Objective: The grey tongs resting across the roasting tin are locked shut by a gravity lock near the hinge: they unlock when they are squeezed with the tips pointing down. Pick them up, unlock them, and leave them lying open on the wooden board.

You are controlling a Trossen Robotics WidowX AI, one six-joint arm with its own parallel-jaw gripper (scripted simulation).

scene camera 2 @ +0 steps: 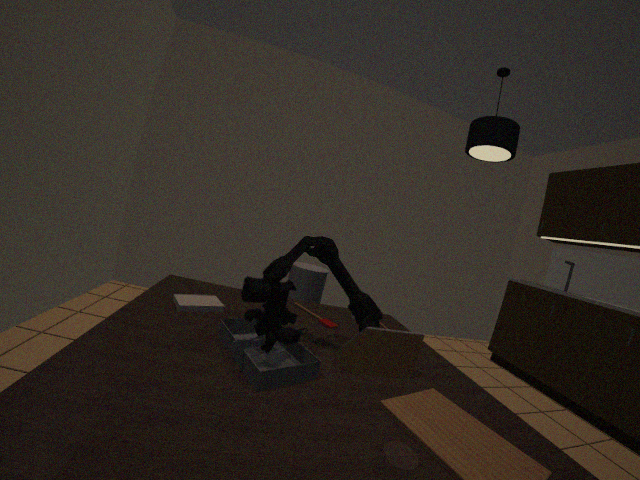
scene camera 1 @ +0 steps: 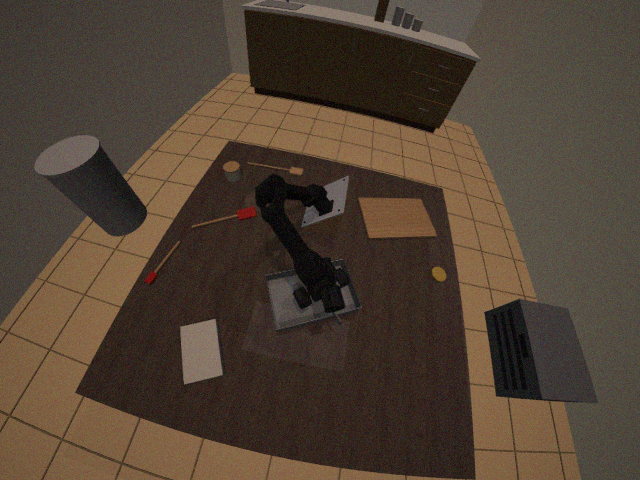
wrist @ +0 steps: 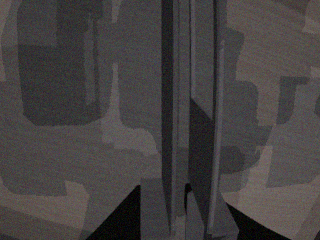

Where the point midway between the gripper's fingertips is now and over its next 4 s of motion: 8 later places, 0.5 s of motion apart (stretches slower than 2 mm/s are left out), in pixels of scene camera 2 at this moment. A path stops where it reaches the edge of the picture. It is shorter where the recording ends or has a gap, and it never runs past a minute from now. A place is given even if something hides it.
My gripper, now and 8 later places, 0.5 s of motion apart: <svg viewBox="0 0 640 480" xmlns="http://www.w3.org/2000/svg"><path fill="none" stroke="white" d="M265 351L271 318L274 314L278 316L282 321L289 325L296 330L305 336L314 343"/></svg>
